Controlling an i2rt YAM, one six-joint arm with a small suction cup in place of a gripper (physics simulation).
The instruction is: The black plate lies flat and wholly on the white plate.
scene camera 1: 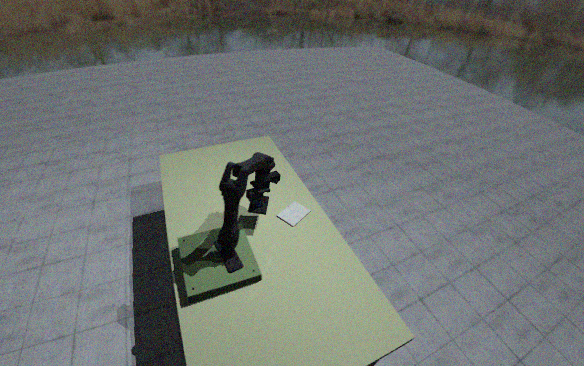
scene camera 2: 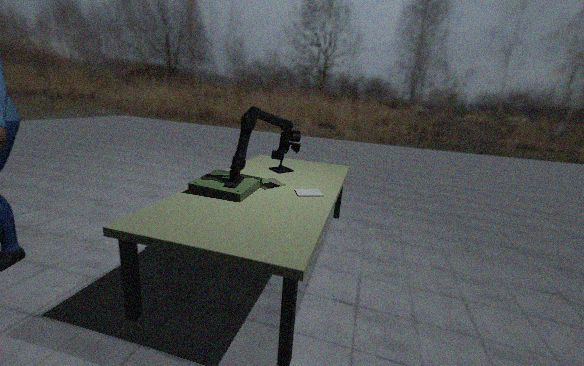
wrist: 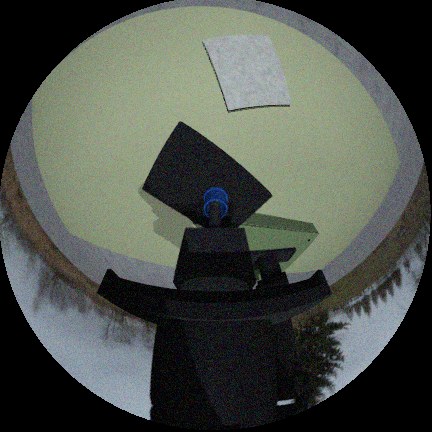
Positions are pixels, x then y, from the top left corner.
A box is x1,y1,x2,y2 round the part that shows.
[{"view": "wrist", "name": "suction cup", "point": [212,193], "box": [97,186,331,428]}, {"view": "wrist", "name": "black plate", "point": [188,163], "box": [141,121,271,226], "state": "held by the suction cup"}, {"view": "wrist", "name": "white plate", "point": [248,70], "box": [202,34,290,109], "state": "on the table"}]
